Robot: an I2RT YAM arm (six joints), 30 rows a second.
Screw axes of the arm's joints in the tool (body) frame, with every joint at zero. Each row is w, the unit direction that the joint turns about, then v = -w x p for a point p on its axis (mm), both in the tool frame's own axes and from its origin. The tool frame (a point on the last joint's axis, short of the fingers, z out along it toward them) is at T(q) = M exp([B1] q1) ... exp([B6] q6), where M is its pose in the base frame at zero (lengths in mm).
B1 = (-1, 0, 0, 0, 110.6, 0)
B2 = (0, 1, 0, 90.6, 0, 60)
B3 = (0, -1, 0, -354.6, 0, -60)
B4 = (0, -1, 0, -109.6, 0, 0)
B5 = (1, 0, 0, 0, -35.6, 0)
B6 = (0, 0, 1, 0, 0, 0)
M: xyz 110.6 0 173.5 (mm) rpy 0 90 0 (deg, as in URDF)
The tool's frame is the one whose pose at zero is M.
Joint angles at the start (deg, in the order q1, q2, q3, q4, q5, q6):
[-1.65, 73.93, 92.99, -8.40, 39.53, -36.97]
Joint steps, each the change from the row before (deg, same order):
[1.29, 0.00, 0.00, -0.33, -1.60, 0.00]
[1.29, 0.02, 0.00, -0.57, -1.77, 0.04]
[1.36, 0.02, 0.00, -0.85, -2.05, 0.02]
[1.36, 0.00, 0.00, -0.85, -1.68, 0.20]
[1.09, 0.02, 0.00, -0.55, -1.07, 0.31]
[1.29, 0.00, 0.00, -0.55, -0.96, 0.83]
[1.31, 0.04, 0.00, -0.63, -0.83, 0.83]
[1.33, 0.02, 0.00, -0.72, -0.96, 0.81]
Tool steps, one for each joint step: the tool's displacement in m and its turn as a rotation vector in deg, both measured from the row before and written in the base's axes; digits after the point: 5 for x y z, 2 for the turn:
[0.00134, 0.00658, -0.00046, -0.29, 0.34, 2.86]
[0.00142, 0.00673, -0.00097, -0.28, 0.56, 3.04]
[0.00140, 0.00728, -0.00148, -0.34, 0.85, 3.39]
[0.00089, 0.00714, -0.00144, -0.12, 0.74, 3.05]
[0.00057, 0.00562, -0.00103, 0.09, 0.41, 2.19]
[0.00023, 0.00648, -0.00096, 0.57, 0.18, 2.33]
[0.00031, 0.00655, -0.00129, 0.59, 0.33, 2.22]
[0.00003, 0.00672, -0.00137, 0.55, 0.43, 2.36]

